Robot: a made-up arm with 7 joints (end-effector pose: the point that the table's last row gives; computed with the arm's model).
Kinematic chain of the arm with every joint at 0, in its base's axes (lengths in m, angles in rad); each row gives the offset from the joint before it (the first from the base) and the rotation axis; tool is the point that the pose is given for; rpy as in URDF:
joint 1: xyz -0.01 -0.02 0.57 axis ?
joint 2: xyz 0 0.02 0.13 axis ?
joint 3: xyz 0.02 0 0.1 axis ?
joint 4: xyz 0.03 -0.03 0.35 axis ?
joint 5: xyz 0.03 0 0.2 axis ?
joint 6: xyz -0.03 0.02 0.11 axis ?
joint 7: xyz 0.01 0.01 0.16 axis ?
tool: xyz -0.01 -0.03 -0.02 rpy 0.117 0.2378 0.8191
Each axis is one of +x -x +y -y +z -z.
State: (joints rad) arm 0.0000 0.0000 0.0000 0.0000 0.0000 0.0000 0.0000
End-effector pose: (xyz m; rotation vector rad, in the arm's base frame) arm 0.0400 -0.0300 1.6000 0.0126 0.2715 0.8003
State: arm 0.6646 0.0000 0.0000 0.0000 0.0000 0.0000 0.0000
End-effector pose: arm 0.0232 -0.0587 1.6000 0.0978 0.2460 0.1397
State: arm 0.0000 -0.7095 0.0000 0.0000 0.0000 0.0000 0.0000
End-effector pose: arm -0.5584 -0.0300 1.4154 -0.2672 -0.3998 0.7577
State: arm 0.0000 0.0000 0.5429 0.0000 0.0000 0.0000 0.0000
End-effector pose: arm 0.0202 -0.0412 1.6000 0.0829 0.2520 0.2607
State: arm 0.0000 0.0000 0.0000 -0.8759 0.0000 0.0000 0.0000
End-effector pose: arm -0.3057 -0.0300 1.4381 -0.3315 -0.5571 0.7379
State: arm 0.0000 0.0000 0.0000 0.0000 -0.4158 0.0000 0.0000
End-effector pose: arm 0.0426 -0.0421 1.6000 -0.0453 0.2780 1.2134
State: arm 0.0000 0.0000 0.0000 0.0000 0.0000 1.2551 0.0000
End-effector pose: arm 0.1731 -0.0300 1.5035 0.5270 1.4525 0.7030
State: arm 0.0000 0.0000 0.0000 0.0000 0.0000 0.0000 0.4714
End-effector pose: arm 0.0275 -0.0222 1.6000 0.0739 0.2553 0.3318
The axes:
joint 1: -z
joint 2: +y
joint 3: -z
joint 4: +y
joint 5: -z
joint 6: +y
joint 7: -z

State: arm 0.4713 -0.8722 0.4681 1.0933 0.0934 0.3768 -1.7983
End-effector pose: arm -0.2416 -0.1160 1.3820 0.5704 -0.2252 1.8379
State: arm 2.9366 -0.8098 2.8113 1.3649 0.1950 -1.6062 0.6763
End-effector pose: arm 0.5911 0.1939 0.9641 -0.0120 0.8051 0.6422
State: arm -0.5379 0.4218 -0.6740 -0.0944 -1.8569 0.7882 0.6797
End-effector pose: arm 0.2793 0.1894 1.4926 1.0360 -0.4382 -2.8326
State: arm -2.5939 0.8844 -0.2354 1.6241 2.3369 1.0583 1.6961
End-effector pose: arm -0.5408 0.3013 0.6133 -0.4653 -1.5216 -0.9327
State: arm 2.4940 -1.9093 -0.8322 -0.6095 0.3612 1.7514 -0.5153
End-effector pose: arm 0.5405 0.4466 0.5071 -0.2594 0.9080 -0.9852
